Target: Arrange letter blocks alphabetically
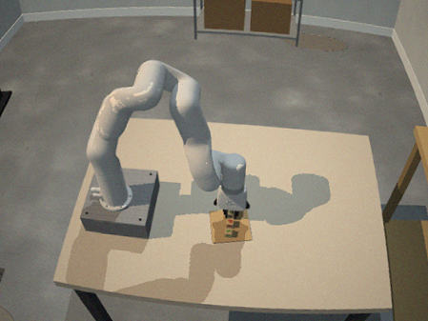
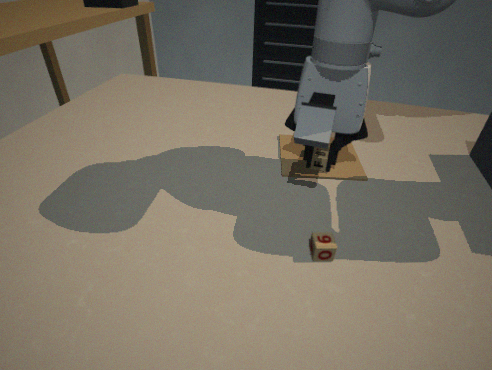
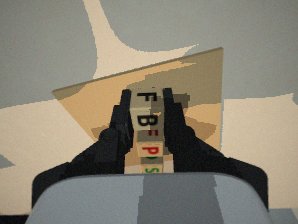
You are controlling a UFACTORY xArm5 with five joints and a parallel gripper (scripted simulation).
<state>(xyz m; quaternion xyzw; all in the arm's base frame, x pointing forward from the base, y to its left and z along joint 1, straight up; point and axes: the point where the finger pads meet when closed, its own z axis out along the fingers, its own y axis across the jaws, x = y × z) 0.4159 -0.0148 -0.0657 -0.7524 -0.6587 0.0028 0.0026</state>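
The tan mat is 4 cm to the right of my hand and 2 cm below it. Also, from my hand: green-marked block (1 cm behind, 8 cm to the right, 1 cm below); red-marked block (19 cm to the left, 1 cm below).
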